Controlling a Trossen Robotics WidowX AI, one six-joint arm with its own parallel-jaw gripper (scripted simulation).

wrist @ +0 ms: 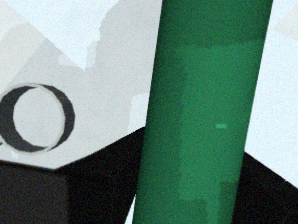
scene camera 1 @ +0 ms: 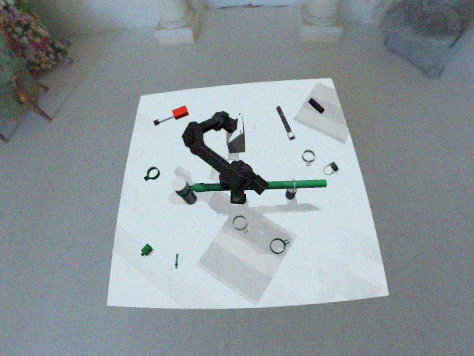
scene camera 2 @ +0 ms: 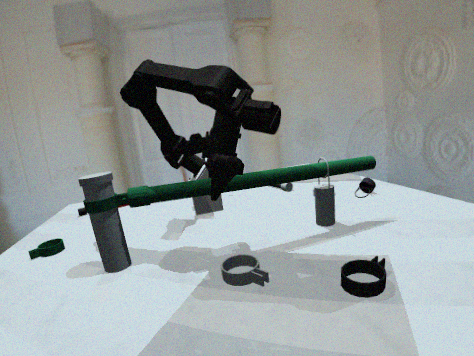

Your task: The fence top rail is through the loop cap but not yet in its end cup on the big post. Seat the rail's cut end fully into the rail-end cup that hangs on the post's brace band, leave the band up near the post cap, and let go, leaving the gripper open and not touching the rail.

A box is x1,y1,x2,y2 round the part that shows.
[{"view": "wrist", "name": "gripper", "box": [0,126,297,223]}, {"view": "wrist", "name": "green top rail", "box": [132,0,272,223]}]
